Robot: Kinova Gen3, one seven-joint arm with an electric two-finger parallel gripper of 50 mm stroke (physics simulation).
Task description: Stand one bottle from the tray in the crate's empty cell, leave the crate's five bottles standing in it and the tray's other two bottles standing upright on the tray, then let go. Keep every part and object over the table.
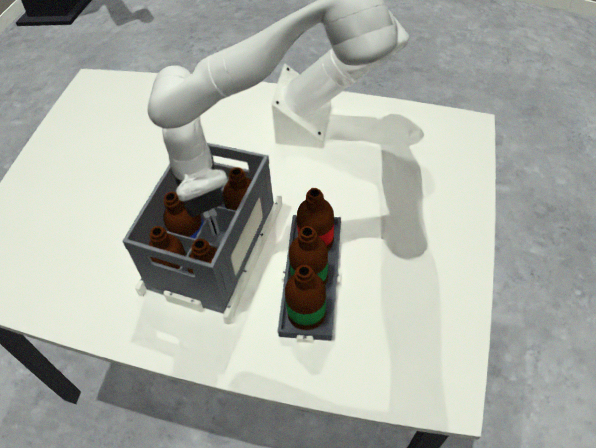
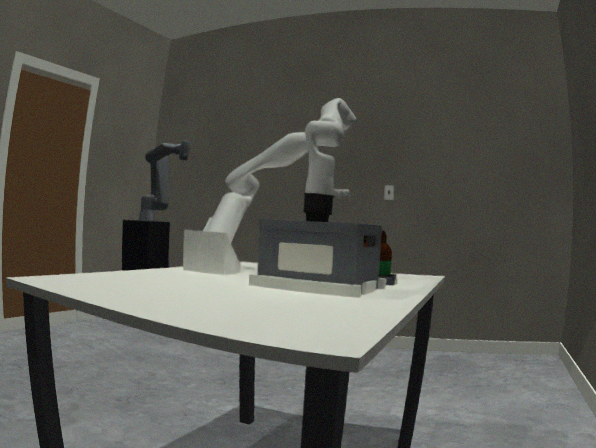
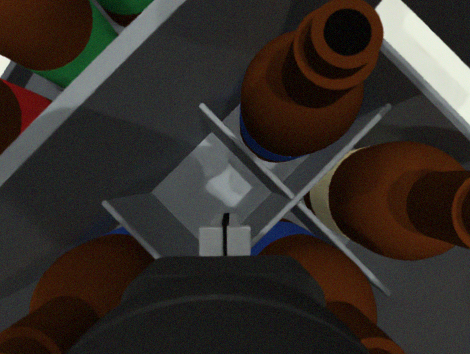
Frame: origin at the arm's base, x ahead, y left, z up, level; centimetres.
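Seen in the pictures: gripper, between the fingertips: (image 1: 214, 230) (image 3: 226, 227); arm's base, origin of its link: (image 1: 297, 100) (image 2: 214, 244).
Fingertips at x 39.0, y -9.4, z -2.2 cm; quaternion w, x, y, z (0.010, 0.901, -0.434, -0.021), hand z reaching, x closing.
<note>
Offsets run from my fingertips to a thing's top centre. "spot": to the spot under its first point. Level surfaces: height alone.
The crate {dx +0.2, dy -1.6, dz +10.8 cm} (image 1: 207, 290) (image 2: 350, 260) (image 3: 90, 85) holds brown bottles. Four show: front right (image 1: 202, 250) (image 3: 300, 110), front left (image 1: 165, 245) (image 3: 390, 200), middle left (image 1: 182, 220) (image 3: 340, 270) and back right (image 1: 236, 190) (image 3: 95, 270). The back-left cell is hidden by the arm. The empty cell {spot: dx +0.5, dy +5.8, dz -5.9 cm} (image 3: 185, 175) is middle right. My gripper (image 1: 215, 231) (image 3: 226, 227) is shut and empty, pointing down over this cell, fingers below the crate's rim. The tray {spot: dx +14.1, dy +26.2, dz -4.1 cm} (image 1: 330, 322) bears a red-label bottle {dx -5.3, dy +19.8, dz +9.3 cm} (image 1: 316, 215) and two green-label bottles {dx +3.7, dy +20.1, dz +9.3 cm} (image 1: 308, 252) {dx +11.9, dy +21.1, dz +9.3 cm} (image 1: 306, 297), all upright.
Thin dividers {spot: dx +4.7, dy -10.8, dz -5.8 cm} (image 3: 345, 245) separate the crate's cells. Pale rails (image 1: 183, 300) (image 2: 305, 285) run around the crate's foot on the white table {dz -6.7 cm} (image 1: 450, 300) (image 2: 200, 305). The tray stands alongside the crate, with a gap between. The arm's base (image 1: 300, 125) (image 2: 205, 252) stands behind them.
</note>
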